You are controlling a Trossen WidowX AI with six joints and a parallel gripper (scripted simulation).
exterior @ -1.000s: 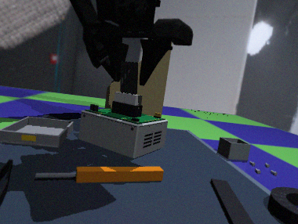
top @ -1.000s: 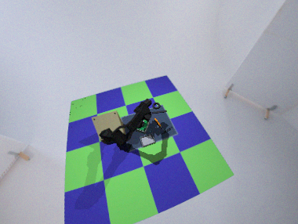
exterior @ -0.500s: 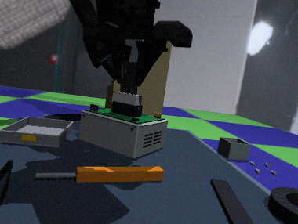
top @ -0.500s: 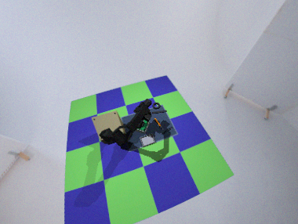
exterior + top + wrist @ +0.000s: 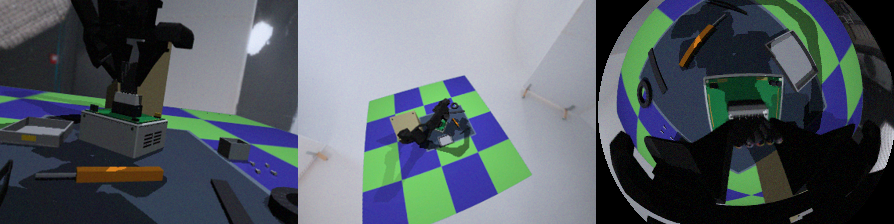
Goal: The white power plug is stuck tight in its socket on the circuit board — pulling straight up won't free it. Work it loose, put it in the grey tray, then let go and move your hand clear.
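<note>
The white power plug lies 20 mm below my gripper tip. The rest, counted from my gripper tip: black bar 220 mm ahead, 90 mm to the left, 100 mm below; then dark mat 50 mm ahead, 110 mm below.
</note>
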